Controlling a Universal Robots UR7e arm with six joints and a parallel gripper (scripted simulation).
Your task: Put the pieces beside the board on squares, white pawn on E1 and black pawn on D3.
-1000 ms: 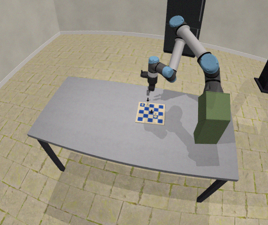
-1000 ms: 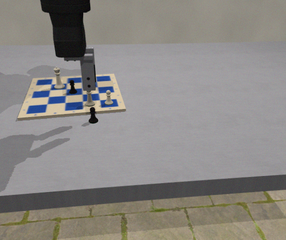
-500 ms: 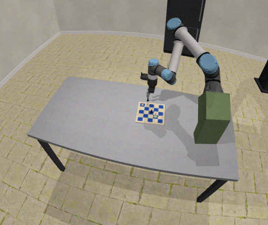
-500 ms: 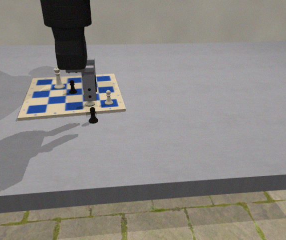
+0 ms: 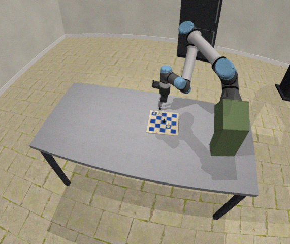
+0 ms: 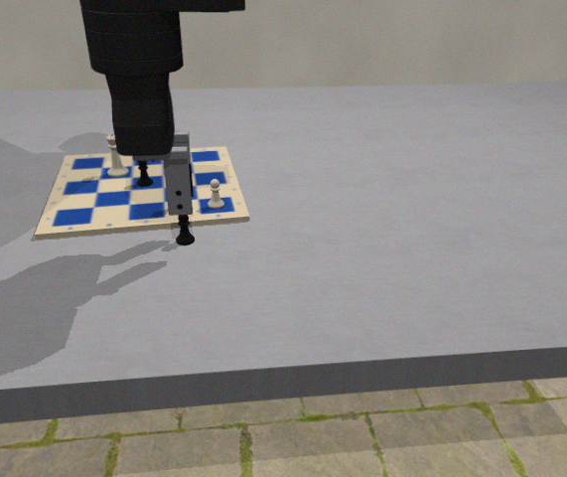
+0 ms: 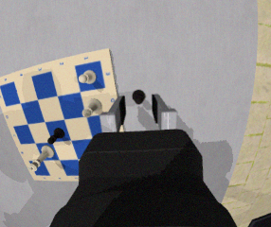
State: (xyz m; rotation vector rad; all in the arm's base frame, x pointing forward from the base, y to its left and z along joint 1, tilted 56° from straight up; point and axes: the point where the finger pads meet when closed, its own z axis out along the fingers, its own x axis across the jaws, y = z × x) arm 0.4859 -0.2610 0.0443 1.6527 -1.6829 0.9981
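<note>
The cream chessboard is 40 mm behind my hand, 140 mm to the left of it and 60 mm below it. Round my hand: white bishop 70 mm to the left, 30 mm below; white queen 80 mm behind, 170 mm to the left, 30 mm below; white pawn 40 mm ahead, 60 mm to the left, 40 mm below.
</note>
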